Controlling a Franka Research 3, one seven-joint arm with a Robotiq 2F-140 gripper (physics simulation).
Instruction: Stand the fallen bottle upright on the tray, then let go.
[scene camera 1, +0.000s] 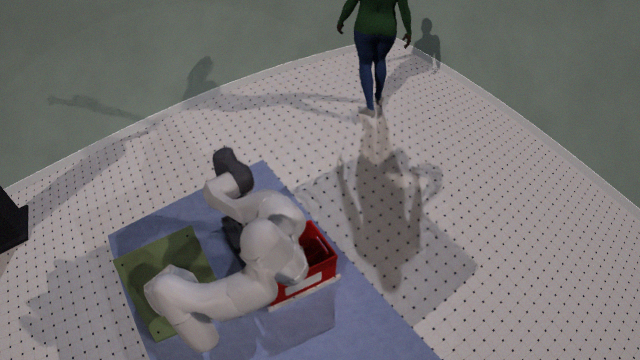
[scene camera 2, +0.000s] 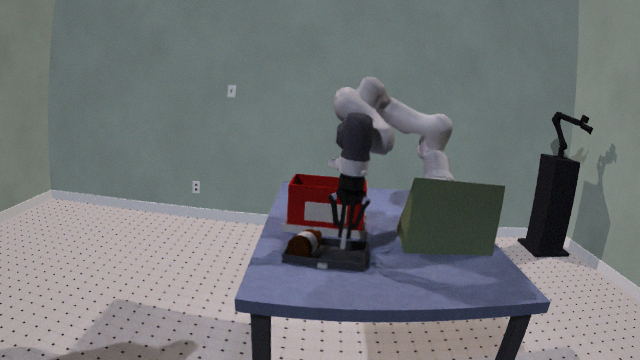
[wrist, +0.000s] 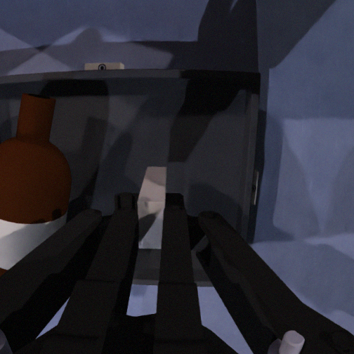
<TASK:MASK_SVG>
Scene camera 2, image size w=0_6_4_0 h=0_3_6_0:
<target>gripper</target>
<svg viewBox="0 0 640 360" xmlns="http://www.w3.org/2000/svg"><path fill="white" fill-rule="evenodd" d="M364 176L362 178L350 178L341 174L337 191L333 194L331 193L328 197L331 202L334 226L339 227L338 237L341 238L340 249L345 250L346 239L350 239L351 230L358 228L363 213L370 204L370 199L367 199L363 192ZM350 205L348 226L344 226L346 206ZM363 200L363 205L357 219L352 224L355 205ZM337 196L342 203L340 222L338 221L336 205Z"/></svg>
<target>brown bottle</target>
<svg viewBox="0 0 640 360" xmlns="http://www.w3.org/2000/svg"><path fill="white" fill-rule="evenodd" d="M322 233L313 229L307 229L299 233L288 242L287 249L289 254L308 257L320 247Z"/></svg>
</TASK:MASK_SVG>
